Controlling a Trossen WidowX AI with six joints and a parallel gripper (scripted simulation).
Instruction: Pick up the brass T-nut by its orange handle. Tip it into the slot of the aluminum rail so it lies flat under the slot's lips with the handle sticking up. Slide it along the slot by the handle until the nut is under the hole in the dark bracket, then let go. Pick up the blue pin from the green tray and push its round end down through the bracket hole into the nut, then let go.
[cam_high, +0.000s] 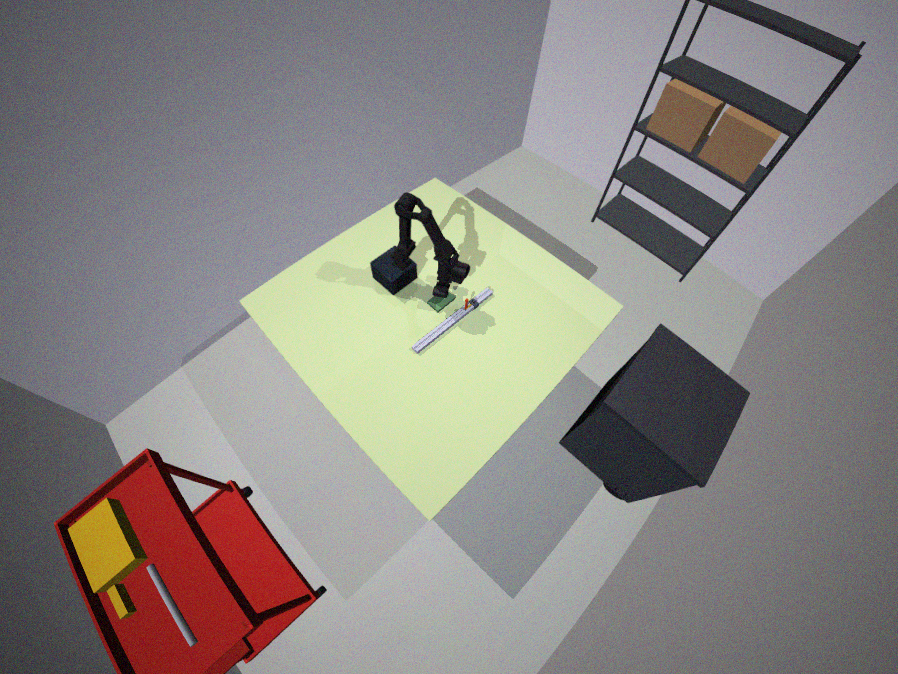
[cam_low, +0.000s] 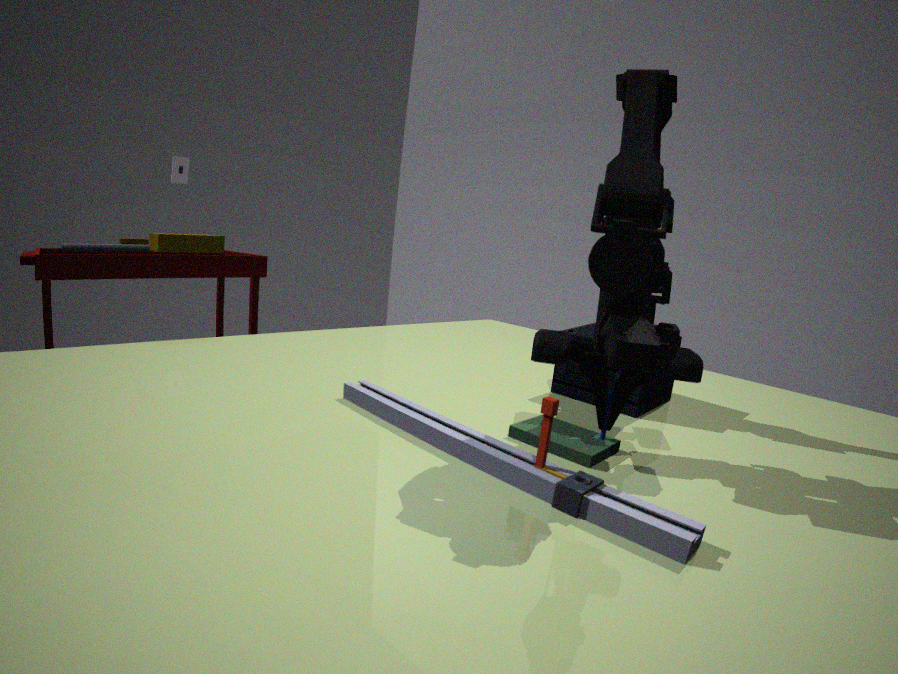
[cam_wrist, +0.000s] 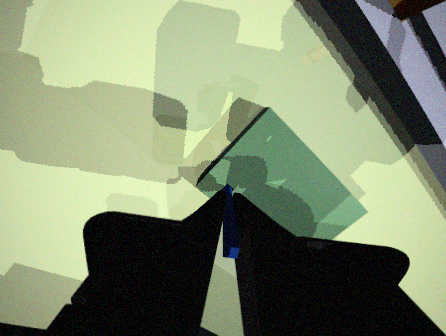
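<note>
Right now my gripper tip is 1 cm short of the green tray, 2 cm to the left of it and 2 cm above it. Also, from my gripper tip: brass T-nut (14 cm ahead, 1 cm to the left, 2 cm above); blue pin (right at my gripper tip).
</note>
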